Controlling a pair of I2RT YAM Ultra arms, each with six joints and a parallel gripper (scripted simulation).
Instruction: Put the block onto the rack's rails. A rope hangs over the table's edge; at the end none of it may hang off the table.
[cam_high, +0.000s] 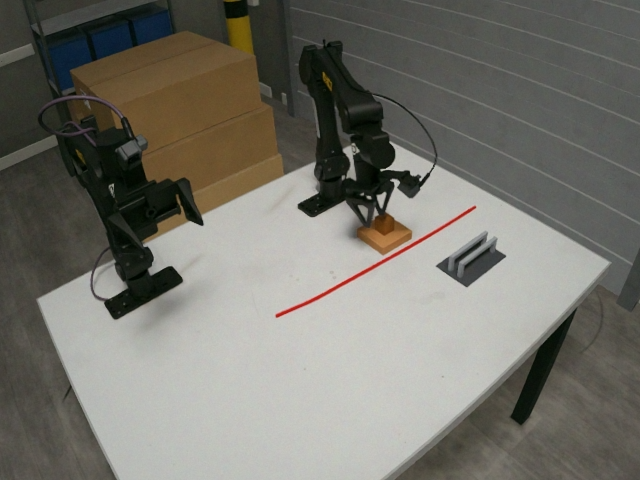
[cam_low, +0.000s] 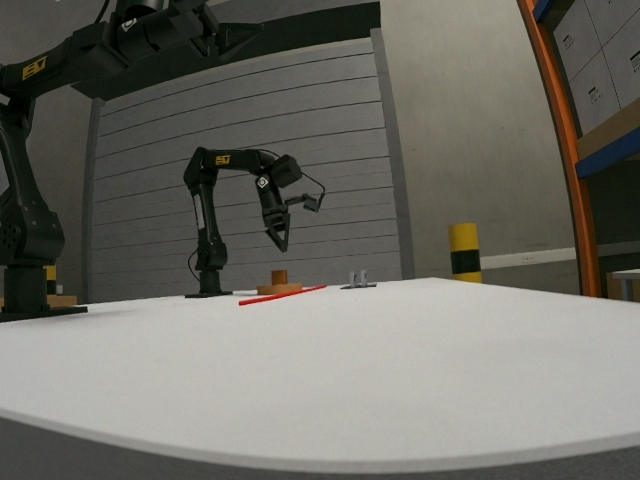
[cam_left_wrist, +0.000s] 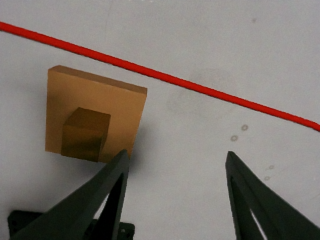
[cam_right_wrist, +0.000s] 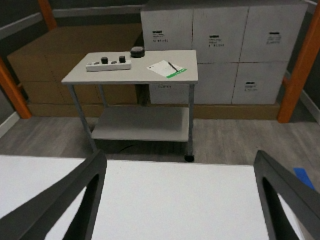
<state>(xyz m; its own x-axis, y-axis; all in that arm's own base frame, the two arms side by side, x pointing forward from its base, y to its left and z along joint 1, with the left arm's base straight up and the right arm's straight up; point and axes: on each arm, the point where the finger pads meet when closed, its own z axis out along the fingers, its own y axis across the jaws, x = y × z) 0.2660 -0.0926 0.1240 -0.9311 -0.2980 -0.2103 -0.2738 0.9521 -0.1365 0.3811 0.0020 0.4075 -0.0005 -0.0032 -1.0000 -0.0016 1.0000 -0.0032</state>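
My left hand is 10 cm above the orange block, 7 cm to the right of it and 4 cm past it. Round my left hand: rack 17 cm to the left, 17 cm ahead, 10 cm below.
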